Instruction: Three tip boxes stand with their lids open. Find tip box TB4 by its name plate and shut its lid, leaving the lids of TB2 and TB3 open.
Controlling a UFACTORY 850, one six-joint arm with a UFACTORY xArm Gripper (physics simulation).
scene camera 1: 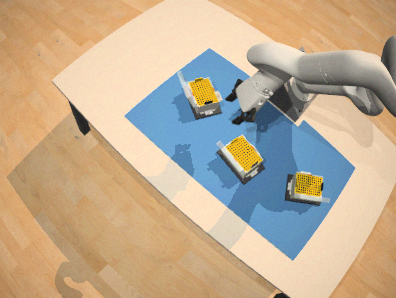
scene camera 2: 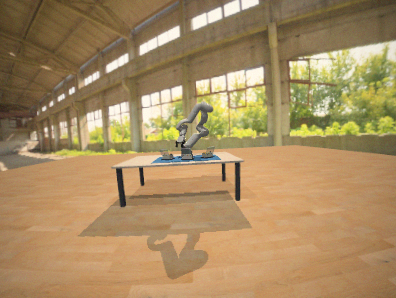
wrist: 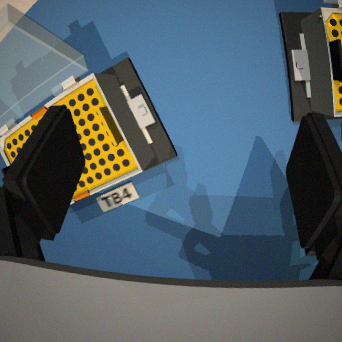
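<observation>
Tip box TB4 [scene camera 1: 244,155] [scene camera 2: 187,156] [wrist: 95,150] is the middle box. Its name plate [wrist: 117,197] reads in the wrist view, beside the long side opposite the hinge. Its clear lid [scene camera 1: 220,145] [wrist: 45,45] stands open; the yellow rack shows. My gripper [scene camera 1: 234,110] [scene camera 2: 180,145] [wrist: 183,135] is open and empty, tilted above the mat between TB4 and the upper-left box [scene camera 1: 203,95] [wrist: 312,65]. The left finger hides part of TB4 in the wrist view. The upper-left box's lid [scene camera 1: 181,77] and the right box's lid [scene camera 1: 325,200] are open; their plates are unreadable.
The right box [scene camera 1: 308,185] stands near the right corner of the blue mat [scene camera 1: 295,235]. All the boxes stand on this mat on the pale table [scene camera 1: 120,65]. The robot arm [scene camera 1: 340,70] reaches in from the right in scene camera 1.
</observation>
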